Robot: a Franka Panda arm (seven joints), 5 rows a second.
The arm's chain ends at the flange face. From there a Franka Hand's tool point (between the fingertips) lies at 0.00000 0.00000 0.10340 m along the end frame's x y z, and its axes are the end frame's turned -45 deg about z.
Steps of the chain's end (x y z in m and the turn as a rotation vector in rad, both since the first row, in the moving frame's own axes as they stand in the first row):
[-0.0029, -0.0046, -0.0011, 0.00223, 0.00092, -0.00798]
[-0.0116, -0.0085, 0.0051, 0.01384, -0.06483, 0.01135]
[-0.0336, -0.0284, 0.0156, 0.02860, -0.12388, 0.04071]
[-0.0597, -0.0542, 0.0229, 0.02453, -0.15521, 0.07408]
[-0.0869, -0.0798, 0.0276, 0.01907, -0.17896, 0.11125]
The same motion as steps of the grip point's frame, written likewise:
[0.0014, -0.0054, -0.0011, 0.00093, 0.00223, -0.00798]
[-0.0059, -0.0200, 0.0049, 0.05563, -0.03606, 0.01135]
[-0.0104, -0.0551, 0.0148, 0.10782, -0.06737, 0.04071]
[-0.0129, -0.0940, 0.0216, 0.12710, -0.09240, 0.07408]
[-0.0158, -0.1329, 0.0259, 0.14003, -0.11306, 0.11125]

